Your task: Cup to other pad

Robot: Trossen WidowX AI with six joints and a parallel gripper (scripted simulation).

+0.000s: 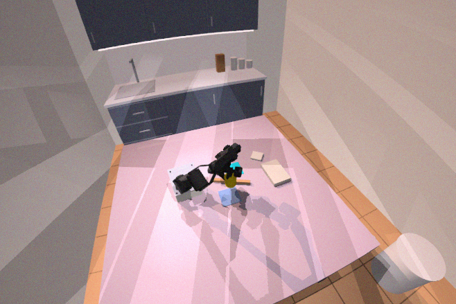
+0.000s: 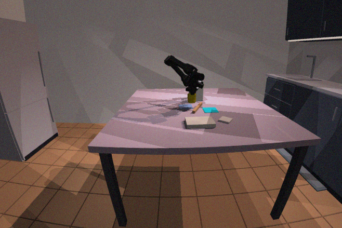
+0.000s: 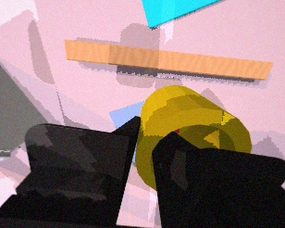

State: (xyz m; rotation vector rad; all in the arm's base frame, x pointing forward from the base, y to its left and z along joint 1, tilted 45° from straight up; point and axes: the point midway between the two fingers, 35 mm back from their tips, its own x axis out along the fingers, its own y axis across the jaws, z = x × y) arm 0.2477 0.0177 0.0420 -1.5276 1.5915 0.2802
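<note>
The cyan pad lies 130 mm to the left of my gripper tip, 90 mm below it and 80 mm ahead of it. The rest, counted from my gripper tip: yellow cup (20 mm ahead, 10 mm to the right); then light blue pad (90 mm below, 60 mm to the right); then wooden stick (80 mm below, 40 mm to the left, 40 mm ahead).
</note>
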